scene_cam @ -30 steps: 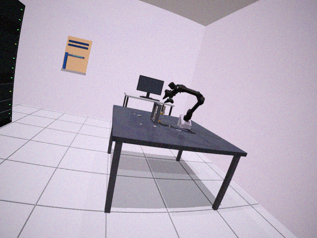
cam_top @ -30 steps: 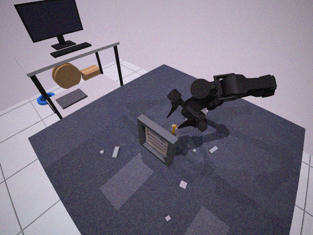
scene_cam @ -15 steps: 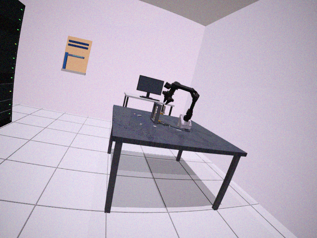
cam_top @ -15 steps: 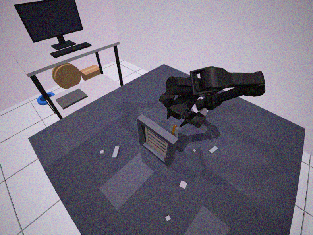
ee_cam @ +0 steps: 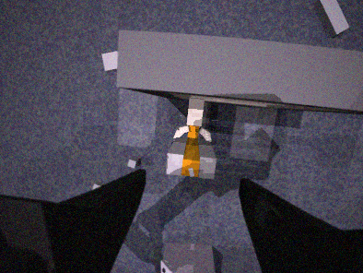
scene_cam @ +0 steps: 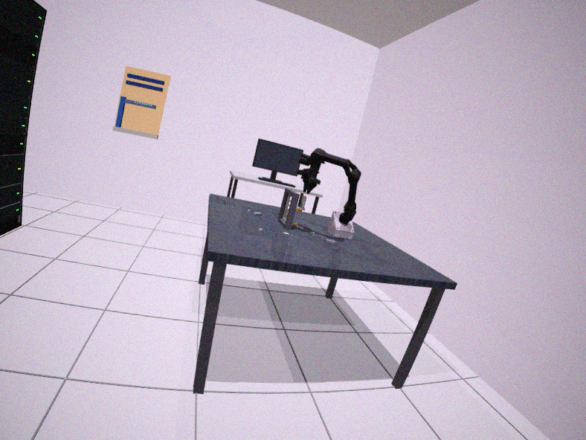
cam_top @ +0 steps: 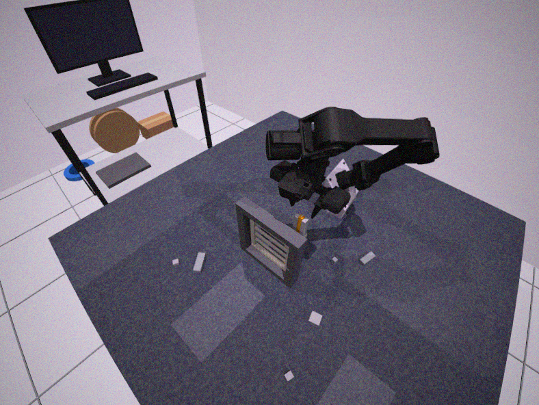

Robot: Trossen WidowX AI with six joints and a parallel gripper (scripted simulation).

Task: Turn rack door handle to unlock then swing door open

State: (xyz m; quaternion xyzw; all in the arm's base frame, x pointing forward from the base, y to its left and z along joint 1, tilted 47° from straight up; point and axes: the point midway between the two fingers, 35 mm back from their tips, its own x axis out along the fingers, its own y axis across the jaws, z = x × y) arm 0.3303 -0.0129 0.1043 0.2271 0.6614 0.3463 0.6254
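The orange upright handle is 10 mm behind my gripper tip and 100 mm below it.
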